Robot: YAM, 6 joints.
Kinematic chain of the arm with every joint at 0, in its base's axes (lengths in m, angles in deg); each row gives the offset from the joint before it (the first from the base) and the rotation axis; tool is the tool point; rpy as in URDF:
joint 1: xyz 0 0 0.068 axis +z
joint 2: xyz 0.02 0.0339 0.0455 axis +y
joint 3: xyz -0.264 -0.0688 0 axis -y
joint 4: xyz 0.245 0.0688 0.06 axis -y
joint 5: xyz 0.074 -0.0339 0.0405 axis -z
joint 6: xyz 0.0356 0 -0.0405 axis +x
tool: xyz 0 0 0 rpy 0 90 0
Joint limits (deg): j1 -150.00..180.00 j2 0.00..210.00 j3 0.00..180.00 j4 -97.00..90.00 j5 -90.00..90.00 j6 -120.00..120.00
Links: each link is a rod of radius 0.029 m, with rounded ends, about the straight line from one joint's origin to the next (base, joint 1, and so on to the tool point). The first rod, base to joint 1, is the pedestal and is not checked.
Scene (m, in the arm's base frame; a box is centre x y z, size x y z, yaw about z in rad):
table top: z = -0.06
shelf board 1: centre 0.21 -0.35 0.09 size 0.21 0.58 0.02 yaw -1
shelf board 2: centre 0.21 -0.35 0.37 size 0.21 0.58 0.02 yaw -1
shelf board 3: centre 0.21 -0.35 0.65 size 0.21 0.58 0.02 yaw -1
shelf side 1: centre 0.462 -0.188 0.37 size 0.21 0.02 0.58 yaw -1
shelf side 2: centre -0.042 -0.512 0.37 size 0.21 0.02 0.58 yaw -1
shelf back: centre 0.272 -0.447 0.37 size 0.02 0.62 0.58 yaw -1
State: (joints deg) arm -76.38 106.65 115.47 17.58 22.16 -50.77
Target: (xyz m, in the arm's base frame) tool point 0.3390 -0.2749 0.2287
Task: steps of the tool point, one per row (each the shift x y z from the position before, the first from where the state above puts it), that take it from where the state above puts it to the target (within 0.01 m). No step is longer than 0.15 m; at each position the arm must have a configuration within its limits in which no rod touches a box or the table.
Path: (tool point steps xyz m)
1: 0.0155 0.0916 0.0430
2: -0.0059 0.0921 0.0232
3: -0.0247 0.0845 0.0033
4: 0.0637 -0.0235 -0.0779
5: 0.0527 0.0101 -0.0903
6: 0.0280 0.0360 -0.0942
7: -0.0048 0.0487 -0.0893
8: 0.0406 -0.0382 0.0145
9: 0.0368 -0.0469 0.0051
10: 0.0298 -0.0543 -0.0049
11: 0.0204 -0.0594 -0.0147

